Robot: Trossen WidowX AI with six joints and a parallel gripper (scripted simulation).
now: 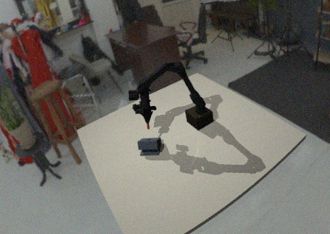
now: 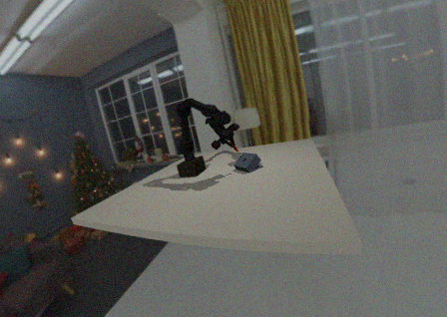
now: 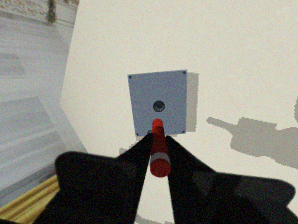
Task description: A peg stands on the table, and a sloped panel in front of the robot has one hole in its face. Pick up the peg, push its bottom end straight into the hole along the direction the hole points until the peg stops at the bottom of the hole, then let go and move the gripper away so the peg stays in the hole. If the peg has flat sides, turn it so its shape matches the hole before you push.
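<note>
Now: gripper tip 5 cm short of the sloped panel, 4 cm to the right of it and 12 cm above it. The rest, counted from my gripper tip: round red peg: 1 cm behind, 1 cm to the right, 1 cm above.
</note>
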